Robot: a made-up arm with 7 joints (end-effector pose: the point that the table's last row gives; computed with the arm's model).
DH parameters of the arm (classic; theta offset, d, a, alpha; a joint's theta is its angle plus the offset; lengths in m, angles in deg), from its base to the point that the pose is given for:
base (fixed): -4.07 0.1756 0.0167 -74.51
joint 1: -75.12 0.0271 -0.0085 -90
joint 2: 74 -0.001 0.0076 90
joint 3: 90 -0.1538 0.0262 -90
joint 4: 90 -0.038 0.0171 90
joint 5: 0 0.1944 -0.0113 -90
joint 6: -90 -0.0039 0.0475 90
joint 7: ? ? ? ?
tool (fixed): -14.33 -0.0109 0 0
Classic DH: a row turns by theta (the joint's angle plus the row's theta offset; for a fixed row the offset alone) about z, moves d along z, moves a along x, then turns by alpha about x.
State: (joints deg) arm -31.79 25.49 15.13 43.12 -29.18 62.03 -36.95
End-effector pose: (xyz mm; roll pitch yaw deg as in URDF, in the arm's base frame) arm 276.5 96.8 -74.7 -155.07 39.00 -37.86
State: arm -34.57 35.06 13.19 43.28 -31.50 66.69 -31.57
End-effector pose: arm 286.5 135.5 -45.8 -145.31 46.85 -29.47
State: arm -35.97 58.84 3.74 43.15 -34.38 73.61 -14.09
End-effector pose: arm 274.8 224.5 13.8 -82.55 61.85 30.38
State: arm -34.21 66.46 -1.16 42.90 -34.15 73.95 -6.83
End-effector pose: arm 259.0 252.6 25.3 -50.86 56.10 60.22
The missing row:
joint 7: 0.01 -0.0109 0.0072 -90
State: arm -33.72 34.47 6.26 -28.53 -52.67 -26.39 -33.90
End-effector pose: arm 252.2 -4.0 218.5 -14.00 -62.91 -116.64
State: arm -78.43 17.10 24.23 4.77 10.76 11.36 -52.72
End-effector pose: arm 319.4 19.4 328.2 -42.26 -37.50 -58.08
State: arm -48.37 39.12 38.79 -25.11 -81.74 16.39 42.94
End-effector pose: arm 230.3 100.5 324.7 -160.64 -35.07 45.03
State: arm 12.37 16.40 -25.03 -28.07 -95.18 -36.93 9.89
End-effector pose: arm 186.4 -55.3 9.0 -176.20 12.78 25.57
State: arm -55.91 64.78 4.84 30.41 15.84 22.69 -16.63
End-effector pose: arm 351.4 211.6 198.3 -30.92 -9.27 16.73
